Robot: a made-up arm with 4 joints.
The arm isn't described. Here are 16 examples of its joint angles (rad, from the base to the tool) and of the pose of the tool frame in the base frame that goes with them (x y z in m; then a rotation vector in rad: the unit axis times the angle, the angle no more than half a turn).
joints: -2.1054 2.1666 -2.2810 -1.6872
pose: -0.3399 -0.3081 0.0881 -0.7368 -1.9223 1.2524
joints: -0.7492 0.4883 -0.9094 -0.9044
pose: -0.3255 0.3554 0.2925 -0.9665 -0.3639 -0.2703
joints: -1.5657 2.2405 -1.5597 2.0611
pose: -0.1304 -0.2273 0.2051 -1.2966 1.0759 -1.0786
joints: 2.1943 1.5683 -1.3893 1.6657
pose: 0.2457 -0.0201 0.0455 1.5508 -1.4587 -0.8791
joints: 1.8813 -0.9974 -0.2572 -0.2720
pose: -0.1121 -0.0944 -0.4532 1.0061 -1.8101 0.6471
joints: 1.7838 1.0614 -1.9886 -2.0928
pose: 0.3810 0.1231 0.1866 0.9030 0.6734 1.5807
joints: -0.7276 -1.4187 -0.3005 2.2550
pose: -0.1068 0.0194 0.3778 -1.6684 -2.3186 -1.1150
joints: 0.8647 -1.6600 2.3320 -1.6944
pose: 0.2560 -0.0147 0.1250 -1.2094 1.0533 -1.0561
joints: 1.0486 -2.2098 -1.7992 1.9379
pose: -0.2712 -0.1903 0.1113 -1.2001 -2.2912 -1.6053
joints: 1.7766 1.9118 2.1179 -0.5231
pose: -0.2410 0.1547 0.1328 -1.3449 0.0720 0.3752
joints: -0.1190 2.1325 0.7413 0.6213
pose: -0.2595 0.1231 0.1439 -2.2076 1.2141 -0.0878
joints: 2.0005 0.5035 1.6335 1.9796
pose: -0.0320 -0.1176 -0.0304 -1.2995 0.3944 -1.0008
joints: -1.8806 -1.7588 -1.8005 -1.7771
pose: 0.5487 -0.1194 -0.0695 -1.5568 1.6032 -0.8627
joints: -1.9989 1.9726 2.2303 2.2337
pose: 0.0860 -0.0825 0.0142 0.9177 0.3931 -0.9755
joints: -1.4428 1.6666 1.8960 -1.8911
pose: 0.3659 -0.0632 0.0672 1.4052 1.1983 0.9061
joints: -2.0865 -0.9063 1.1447 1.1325
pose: 0.1221 -0.1815 0.1870 1.5325 2.1280 0.7339
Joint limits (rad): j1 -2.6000..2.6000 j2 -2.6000..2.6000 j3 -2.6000..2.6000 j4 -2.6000..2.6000
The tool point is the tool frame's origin. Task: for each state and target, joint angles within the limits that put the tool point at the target. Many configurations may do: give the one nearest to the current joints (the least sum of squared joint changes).
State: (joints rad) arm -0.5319 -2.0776 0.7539 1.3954
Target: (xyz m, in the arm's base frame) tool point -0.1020 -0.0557 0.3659
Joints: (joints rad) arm -0.7782 -2.1064 -0.0844 2.1633
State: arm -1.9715 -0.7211 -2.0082 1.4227
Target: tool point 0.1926 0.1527 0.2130
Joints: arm -1.4708 -0.4302 -1.6395 1.4766
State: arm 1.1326 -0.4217 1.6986 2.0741
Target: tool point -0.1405 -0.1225 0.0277
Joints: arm 0.8680 -0.1343 1.3456 1.5991
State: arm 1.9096 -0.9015 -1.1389 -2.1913
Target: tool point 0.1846 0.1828 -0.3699
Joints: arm 2.2787 -0.8133 -0.4514 -2.4905
